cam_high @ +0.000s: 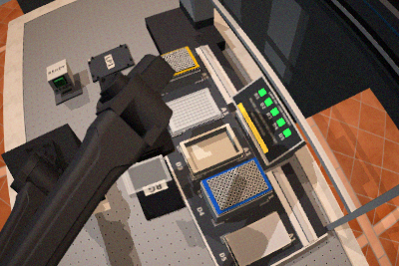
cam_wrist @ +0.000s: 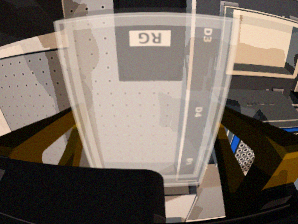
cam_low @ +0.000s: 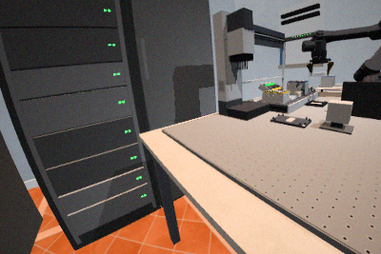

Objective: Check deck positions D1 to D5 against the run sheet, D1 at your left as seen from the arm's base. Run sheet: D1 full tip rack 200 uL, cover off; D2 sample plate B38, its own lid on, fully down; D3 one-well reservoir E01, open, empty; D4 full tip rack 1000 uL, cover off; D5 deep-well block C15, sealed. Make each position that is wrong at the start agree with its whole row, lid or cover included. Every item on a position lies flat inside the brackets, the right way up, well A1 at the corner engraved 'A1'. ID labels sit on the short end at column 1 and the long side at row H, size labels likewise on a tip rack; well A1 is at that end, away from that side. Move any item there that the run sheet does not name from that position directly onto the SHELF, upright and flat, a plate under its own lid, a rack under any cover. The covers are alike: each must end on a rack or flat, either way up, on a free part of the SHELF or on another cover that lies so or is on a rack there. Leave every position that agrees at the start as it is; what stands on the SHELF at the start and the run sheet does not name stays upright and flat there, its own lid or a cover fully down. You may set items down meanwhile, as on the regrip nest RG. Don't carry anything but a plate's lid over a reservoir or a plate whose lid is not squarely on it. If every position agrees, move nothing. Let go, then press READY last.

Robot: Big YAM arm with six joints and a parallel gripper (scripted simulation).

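The black regrip nest lies 190 mm below my hand. Also, from my hand: one-well reservoir: 160 mm ahead, 140 mm below, 30 mm to the left; then sealed block: 220 mm to the right, 180 mm ahead, 130 mm below; then blue-framed tip rack: 170 mm ahead, 90 mm to the right, 80 mm below.
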